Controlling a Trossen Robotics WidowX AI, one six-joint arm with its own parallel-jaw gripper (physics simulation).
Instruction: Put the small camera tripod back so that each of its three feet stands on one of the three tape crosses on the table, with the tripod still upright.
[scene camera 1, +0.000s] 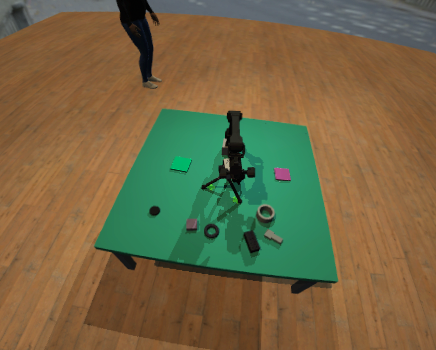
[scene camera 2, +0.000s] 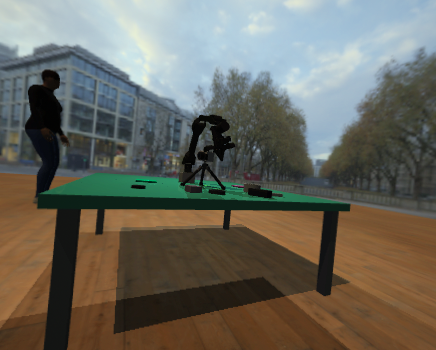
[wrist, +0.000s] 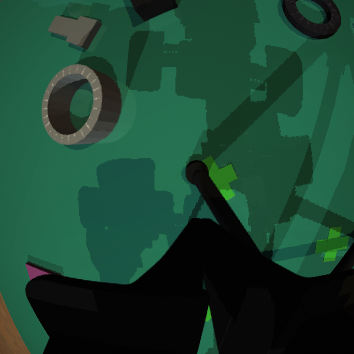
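Pixels of known places: gripper, fingertip midpoint: (scene camera 1: 239, 184) (scene camera 2: 222, 161) (wrist: 199, 226); arm's base at its link origin: (scene camera 2: 187, 172).
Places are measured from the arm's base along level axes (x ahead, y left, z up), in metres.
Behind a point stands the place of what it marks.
Observation:
The small black tripod (scene camera 1: 221, 180) {y -0.023, x 0.360, z 0.025 m} (scene camera 2: 203, 171) {y 0.023, x 0.306, z 0.022 m} stands upright on the green table (scene camera 1: 164, 139) {y -0.509, x -0.022, z -0.075 m}, carrying a pale camera. In the wrist view one leg (wrist: 214, 200) {y 0.093, x 0.410, z -0.022 m} ends in a foot that touches the left edge of a bright green tape cross (wrist: 222, 178) {y 0.089, x 0.423, z -0.074 m}. A second cross (wrist: 331, 244) {y -0.073, x 0.355, z -0.074 m} lies to the right with no foot on it. In scene camera 1 two feet stand just beside two crosses (scene camera 1: 211, 187) {y -0.070, x 0.356, z -0.074 m} (scene camera 1: 235, 199) {y 0.102, x 0.426, z -0.047 m}; the third foot is hidden under the arm. My gripper (wrist: 199, 226) {y 0.094, x 0.428, z 0.093 m} (scene camera 1: 233, 175) (scene camera 2: 218, 153) {y 0.094, x 0.428, z 0.093 m} is shut and empty, close over the tripod's head.
Around the tripod lie a grey tape roll (scene camera 1: 265, 213) {y 0.285, x 0.466, z -0.065 m} (wrist: 81, 103), a black ring (scene camera 1: 211, 230) {y -0.008, x 0.633, z -0.066 m} (wrist: 310, 15), a black block (scene camera 1: 251, 241) {y 0.206, x 0.689, z -0.041 m}, a grey T-piece (scene camera 1: 273, 236) {y 0.328, x 0.631, z -0.060 m} (wrist: 74, 29) {y 0.316, x 0.620, z -0.060 m}, a purple cube (scene camera 1: 191, 224) {y -0.129, x 0.649, z -0.046 m}, a black disc (scene camera 1: 154, 210) {y -0.364, x 0.596, z -0.065 m}, and green (scene camera 1: 180, 164) {y -0.313, x 0.213, z -0.065 m} and magenta (scene camera 1: 282, 173) {y 0.390, x 0.147, z -0.065 m} squares. A person (scene camera 1: 140, 42) stands beyond the table.

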